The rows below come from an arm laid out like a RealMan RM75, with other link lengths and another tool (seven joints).
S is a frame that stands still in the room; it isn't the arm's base.
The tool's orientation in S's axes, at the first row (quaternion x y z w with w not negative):
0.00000, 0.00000, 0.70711, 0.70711
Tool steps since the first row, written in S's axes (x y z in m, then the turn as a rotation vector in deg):
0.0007, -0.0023, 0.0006, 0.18, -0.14, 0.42
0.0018, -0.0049, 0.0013, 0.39, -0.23, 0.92
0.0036, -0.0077, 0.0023, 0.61, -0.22, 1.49
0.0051, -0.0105, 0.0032, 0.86, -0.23, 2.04
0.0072, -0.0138, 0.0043, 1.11, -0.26, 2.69
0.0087, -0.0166, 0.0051, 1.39, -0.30, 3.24
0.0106, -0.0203, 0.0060, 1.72, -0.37, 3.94
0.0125, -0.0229, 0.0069, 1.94, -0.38, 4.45
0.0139, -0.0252, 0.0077, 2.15, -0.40, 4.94
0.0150, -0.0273, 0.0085, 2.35, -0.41, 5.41
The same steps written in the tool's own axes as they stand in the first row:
-0.0023, -0.0007, 0.0006, -0.14, -0.18, 0.42
-0.0049, -0.0018, 0.0013, -0.23, -0.39, 0.92
-0.0077, -0.0036, 0.0023, -0.22, -0.61, 1.49
-0.0105, -0.0051, 0.0032, -0.23, -0.86, 2.04
-0.0138, -0.0072, 0.0043, -0.26, -1.11, 2.69
-0.0166, -0.0087, 0.0051, -0.30, -1.39, 3.24
-0.0203, -0.0106, 0.0060, -0.37, -1.72, 3.94
-0.0229, -0.0125, 0.0069, -0.38, -1.94, 4.45
-0.0252, -0.0139, 0.0077, -0.40, -2.15, 4.94
-0.0273, -0.0150, 0.0085, -0.41, -2.35, 5.41

